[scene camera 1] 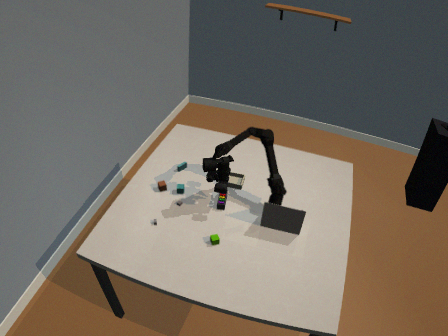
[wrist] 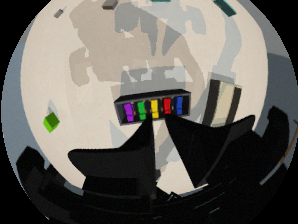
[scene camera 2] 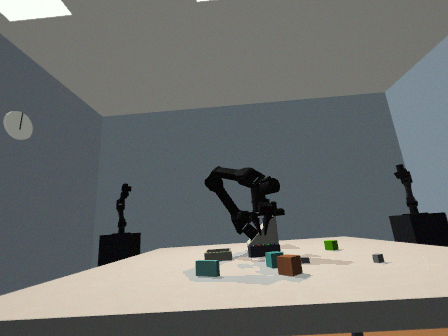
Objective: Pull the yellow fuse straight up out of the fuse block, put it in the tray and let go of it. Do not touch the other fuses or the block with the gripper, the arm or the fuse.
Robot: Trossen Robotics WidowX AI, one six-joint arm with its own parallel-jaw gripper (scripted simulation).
Scene:
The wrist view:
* gripper: 158, 118
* grey tray: 223, 99
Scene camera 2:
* gripper: 263, 235

